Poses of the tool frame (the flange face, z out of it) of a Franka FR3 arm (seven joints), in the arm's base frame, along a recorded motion.
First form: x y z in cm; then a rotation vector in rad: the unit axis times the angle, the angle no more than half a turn.
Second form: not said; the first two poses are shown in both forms.
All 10 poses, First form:
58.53, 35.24, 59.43, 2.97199, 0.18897, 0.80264
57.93, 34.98, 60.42, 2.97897, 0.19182, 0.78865
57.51, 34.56, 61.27, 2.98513, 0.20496, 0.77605
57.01, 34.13, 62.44, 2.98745, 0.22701, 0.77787
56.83, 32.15, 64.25, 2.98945, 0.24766, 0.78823
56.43, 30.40, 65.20, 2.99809, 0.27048, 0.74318
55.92, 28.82, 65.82, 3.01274, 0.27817, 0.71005
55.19, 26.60, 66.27, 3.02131, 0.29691, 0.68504
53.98, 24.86, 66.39, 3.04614, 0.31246, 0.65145
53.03, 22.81, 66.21, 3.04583, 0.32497, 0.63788
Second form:
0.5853, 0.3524, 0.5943, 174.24, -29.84, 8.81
0.5793, 0.3498, 0.6042, 174.49, -29.29, 8.81
0.5751, 0.3456, 0.6127, 174.64, -28.77, 9.23
0.5701, 0.3413, 0.6244, 174.67, -28.78, 10.06
0.5683, 0.3215, 0.6425, 174.80, -29.11, 10.82
0.5643, 0.3040, 0.6520, 174.74, -27.37, 11.59
0.5592, 0.2882, 0.6582, 175.29, -26.09, 11.64
0.5519, 0.2660, 0.6627, 175.53, -25.12, 12.22
0.5398, 0.2486, 0.6639, 176.73, -23.82, 12.40
0.5303, 0.2281, 0.6621, 176.58, -23.30, 12.89

